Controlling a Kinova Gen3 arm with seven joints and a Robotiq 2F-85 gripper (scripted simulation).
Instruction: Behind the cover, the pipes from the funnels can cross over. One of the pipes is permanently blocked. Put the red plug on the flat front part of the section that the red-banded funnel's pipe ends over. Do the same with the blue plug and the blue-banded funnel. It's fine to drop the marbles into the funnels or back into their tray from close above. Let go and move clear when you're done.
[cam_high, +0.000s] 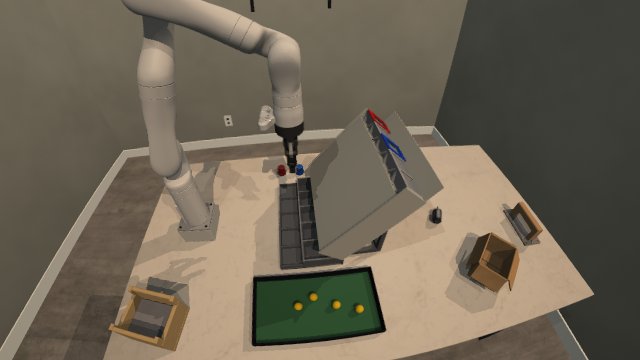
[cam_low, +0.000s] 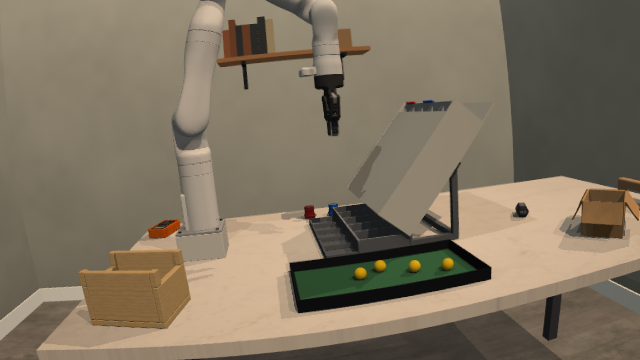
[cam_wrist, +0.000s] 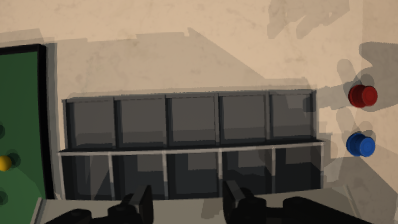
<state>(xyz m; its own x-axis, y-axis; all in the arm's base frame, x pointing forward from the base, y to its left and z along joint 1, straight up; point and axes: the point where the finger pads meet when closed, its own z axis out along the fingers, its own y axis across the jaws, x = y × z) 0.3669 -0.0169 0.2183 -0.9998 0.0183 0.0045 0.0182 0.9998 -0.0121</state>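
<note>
The green marble tray is 320 mm to the right of my hand, 280 mm below it and 20 mm ahead of it. Round my hand: black object 540 mm ahead, 280 mm below, 60 mm to the right; then wooden crate 470 mm behind, 350 mm to the right, 240 mm below; then grey slanted cover 150 mm ahead, 80 mm below.
</note>
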